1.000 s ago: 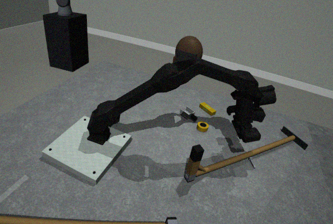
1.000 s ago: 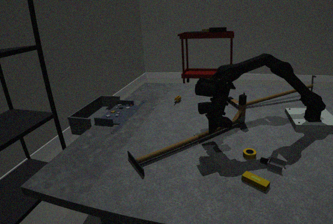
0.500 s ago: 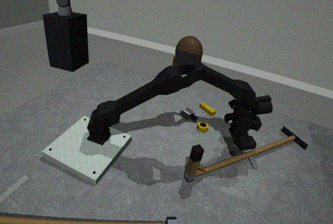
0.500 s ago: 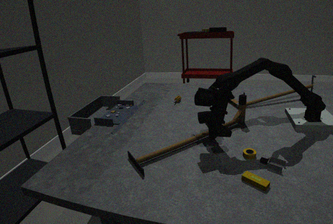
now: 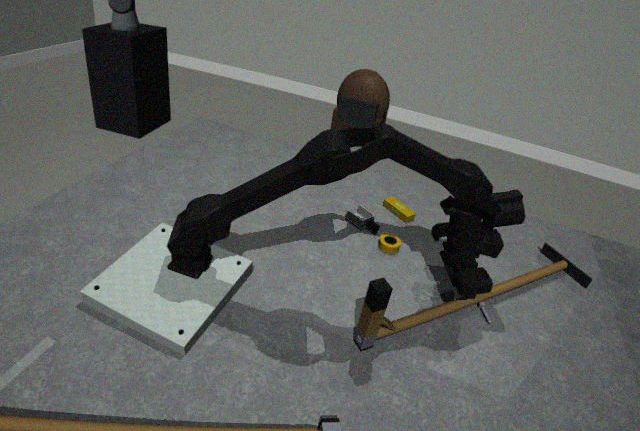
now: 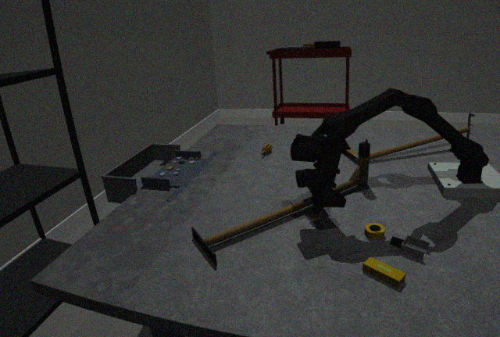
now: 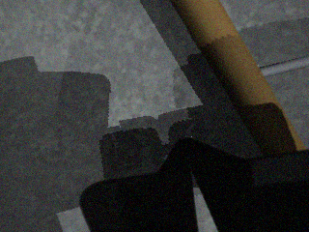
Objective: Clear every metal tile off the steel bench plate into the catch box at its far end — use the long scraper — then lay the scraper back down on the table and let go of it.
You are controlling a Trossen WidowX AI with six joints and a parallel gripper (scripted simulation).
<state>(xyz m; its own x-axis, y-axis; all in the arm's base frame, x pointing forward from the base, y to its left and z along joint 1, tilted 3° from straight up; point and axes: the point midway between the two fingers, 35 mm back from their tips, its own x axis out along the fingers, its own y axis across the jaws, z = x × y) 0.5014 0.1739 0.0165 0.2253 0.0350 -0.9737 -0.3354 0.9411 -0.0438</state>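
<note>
The long scraper is 50 mm ahead of my gripper tip, 20 mm to the right of it and 50 mm above it. Round my gripper tip: yellow level: 150 mm behind, 230 mm to the left, 10 mm above; grey clamp: 220 mm behind, 140 mm to the left; yellow tape roll: 150 mm behind, 80 mm to the left.
</note>
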